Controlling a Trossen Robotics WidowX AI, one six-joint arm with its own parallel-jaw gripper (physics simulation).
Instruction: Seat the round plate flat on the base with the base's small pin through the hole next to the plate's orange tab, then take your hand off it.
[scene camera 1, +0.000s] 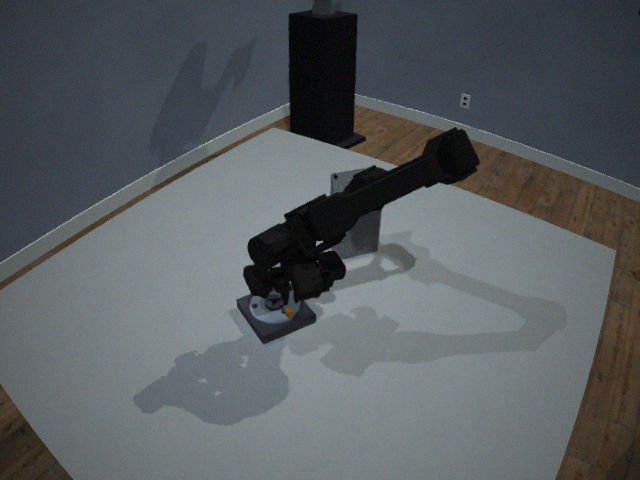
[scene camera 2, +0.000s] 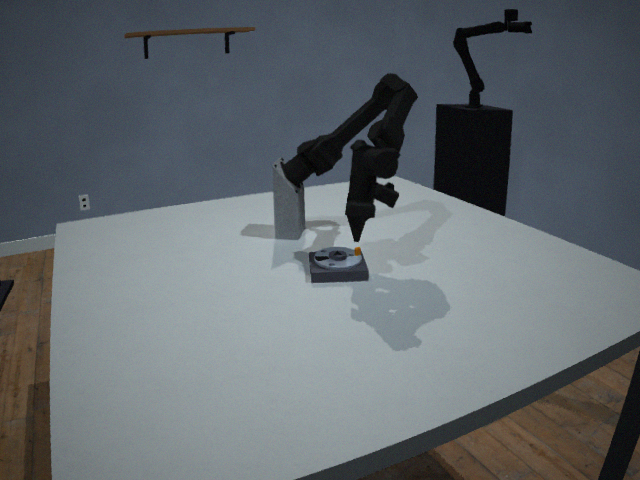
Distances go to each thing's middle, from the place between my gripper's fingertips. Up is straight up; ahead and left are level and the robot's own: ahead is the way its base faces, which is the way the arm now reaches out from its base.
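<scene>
Dark square base (scene camera 1: 266, 333): 50 mm below my hand, 50 mm to the right of it. Round pale plate (scene camera 1: 261, 313): 30 mm below my hand, 50 mm to the right of it.
</scene>
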